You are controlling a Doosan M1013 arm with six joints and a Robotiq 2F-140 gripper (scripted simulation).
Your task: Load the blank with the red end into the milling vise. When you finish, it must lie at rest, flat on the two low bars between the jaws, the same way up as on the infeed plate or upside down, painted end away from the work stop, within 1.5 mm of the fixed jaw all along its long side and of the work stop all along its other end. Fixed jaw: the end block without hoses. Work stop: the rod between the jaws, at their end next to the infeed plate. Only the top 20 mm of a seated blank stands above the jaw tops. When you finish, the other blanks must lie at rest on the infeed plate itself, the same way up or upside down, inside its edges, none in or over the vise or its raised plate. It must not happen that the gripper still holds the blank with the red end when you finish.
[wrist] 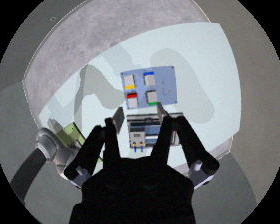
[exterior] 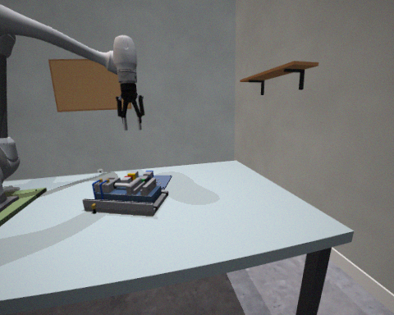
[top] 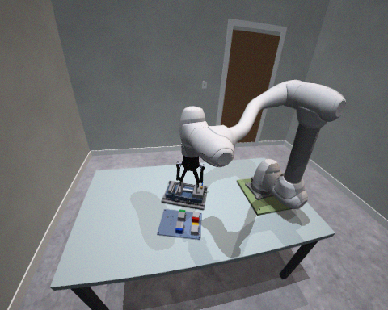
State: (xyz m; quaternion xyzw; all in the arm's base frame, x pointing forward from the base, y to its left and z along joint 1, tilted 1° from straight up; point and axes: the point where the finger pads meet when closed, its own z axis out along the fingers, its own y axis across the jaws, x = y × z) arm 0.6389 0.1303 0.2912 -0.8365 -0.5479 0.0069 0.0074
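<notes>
Right now my hand is 6 cm past the red-ended blank, 2 cm to the left of it and 29 cm above it. Also, from my hand: blue-ended blank: 6 cm ahead, 2 cm to the left, 29 cm below; then green-ended blank: 2 cm ahead, 6 cm to the right, 29 cm below; then yellow-ended blank: 3 cm behind, 6 cm to the left, 29 cm below.
</notes>
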